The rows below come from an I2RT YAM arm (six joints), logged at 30 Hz.
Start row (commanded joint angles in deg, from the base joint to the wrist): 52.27 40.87 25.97 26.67 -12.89 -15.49
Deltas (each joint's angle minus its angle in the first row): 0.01 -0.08 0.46 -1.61 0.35 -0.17; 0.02 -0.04 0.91 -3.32 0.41 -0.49; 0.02 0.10 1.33 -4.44 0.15 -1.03; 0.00 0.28 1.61 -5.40 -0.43 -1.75; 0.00 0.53 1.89 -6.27 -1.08 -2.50; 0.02 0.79 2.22 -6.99 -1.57 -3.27; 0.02 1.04 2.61 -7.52 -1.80 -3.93; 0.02 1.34 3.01 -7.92 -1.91 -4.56; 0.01 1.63 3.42 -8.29 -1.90 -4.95; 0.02 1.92 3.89 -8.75 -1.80 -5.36; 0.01 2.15 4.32 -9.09 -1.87 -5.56; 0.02 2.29 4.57 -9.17 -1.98 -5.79; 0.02 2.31 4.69 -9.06 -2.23 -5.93
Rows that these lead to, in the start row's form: 52.28 40.79 26.43 25.06 -12.54 -15.66; 52.29 40.83 26.88 23.35 -12.48 -15.98; 52.29 40.97 27.30 22.23 -12.74 -16.52; 52.27 41.15 27.58 21.27 -13.32 -17.24; 52.27 41.40 27.86 20.40 -13.97 -17.99; 52.29 41.66 28.19 19.68 -14.46 -18.76; 52.29 41.91 28.58 19.15 -14.69 -19.42; 52.29 42.21 28.98 18.75 -14.80 -20.05; 52.28 42.50 29.39 18.38 -14.79 -20.44; 52.29 42.79 29.86 17.92 -14.69 -20.85; 52.28 43.02 30.29 17.58 -14.76 -21.05; 52.29 43.16 30.54 17.50 -14.87 -21.28; 52.29 43.18 30.66 17.61 -15.12 -21.42
